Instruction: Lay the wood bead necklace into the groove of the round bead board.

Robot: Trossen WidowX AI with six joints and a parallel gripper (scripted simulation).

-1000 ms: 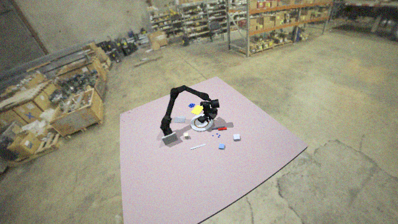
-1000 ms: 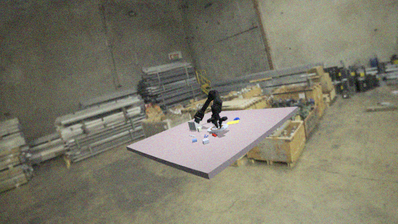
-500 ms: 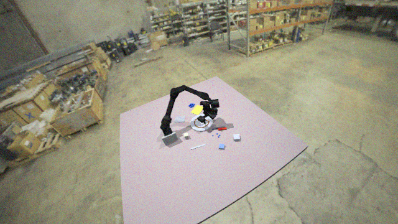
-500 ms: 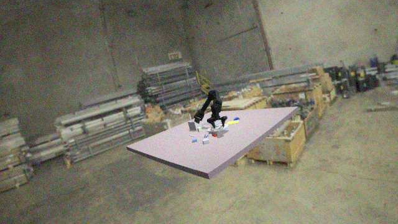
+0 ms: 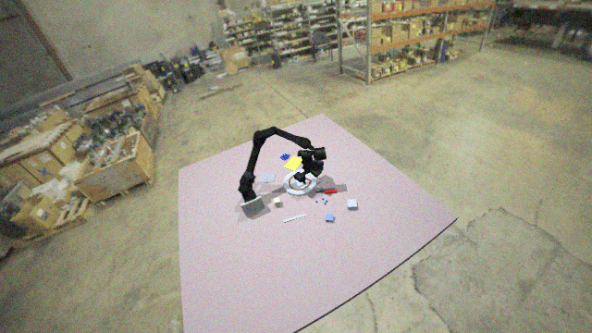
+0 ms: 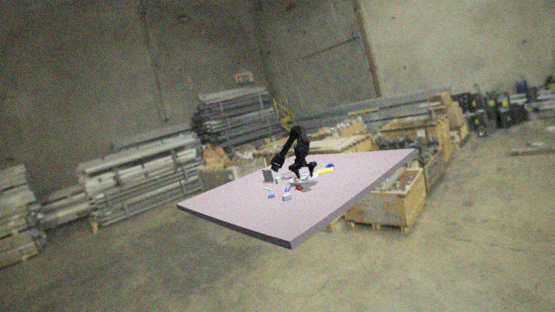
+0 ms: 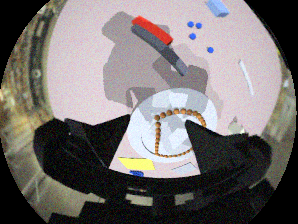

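Now: the yellow sheet 3 cm behind my gripper tip, 21 cm to the left of it and 2 cm below it. Round my gripper tip: white stick: 17 cm behind, 19 cm to the right, 2 cm below; cream cube: 22 cm behind, 7 cm to the right; red-handled tool: 6 cm ahead, 11 cm to the right, 2 cm below.
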